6 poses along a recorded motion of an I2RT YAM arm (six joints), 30 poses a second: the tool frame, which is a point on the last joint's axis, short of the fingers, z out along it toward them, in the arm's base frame.
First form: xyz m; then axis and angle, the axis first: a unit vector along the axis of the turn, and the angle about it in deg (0 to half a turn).
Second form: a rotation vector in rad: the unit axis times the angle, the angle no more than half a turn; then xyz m. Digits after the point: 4 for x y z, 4 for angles.
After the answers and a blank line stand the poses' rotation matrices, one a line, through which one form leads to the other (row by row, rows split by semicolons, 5 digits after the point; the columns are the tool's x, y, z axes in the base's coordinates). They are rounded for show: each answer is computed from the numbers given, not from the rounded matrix.
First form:
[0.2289 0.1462 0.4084 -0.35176 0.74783 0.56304 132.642]
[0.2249 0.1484 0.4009 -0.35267 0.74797 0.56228 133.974]
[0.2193 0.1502 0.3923 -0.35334 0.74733 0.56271 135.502]
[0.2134 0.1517 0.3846 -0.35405 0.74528 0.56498 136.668]
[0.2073 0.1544 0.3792 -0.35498 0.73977 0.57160 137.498]
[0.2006 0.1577 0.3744 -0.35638 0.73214 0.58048 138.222]
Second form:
[-0.8143 1.7313 1.3035 0.2289 0.1462 0.4084]
[-0.8246 1.7490 1.3148 0.2249 0.1484 0.4009]
[-0.8356 1.7674 1.3308 0.2193 0.1502 0.3923]
[-0.8445 1.7777 1.3477 0.2134 0.1517 0.3846]
[-0.8519 1.7753 1.3717 0.2073 0.1544 0.3792]
[-0.8597 1.7662 1.4004 0.2006 0.1577 0.3744]

-0.46986 -0.85543 0.21788; -0.02708 0.26068 0.96505; -0.88233 0.44754 -0.14565
-0.48360 -0.85159 0.20230; -0.04230 0.25358 0.96639; -0.87427 0.45879 -0.15865
-0.49937 -0.84681 0.18314; -0.05802 0.24360 0.96814; -0.86444 0.47284 -0.17078
-0.51086 -0.84351 0.16590; -0.06810 0.23208 0.97031; -0.85696 0.48439 -0.17600
-0.51834 -0.84239 0.14730; -0.07003 0.21348 0.97443; -0.85230 0.49477 -0.16965
-0.52401 -0.84224 0.12664; -0.06876 0.19004 0.97937; -0.84893 0.50449 -0.15749

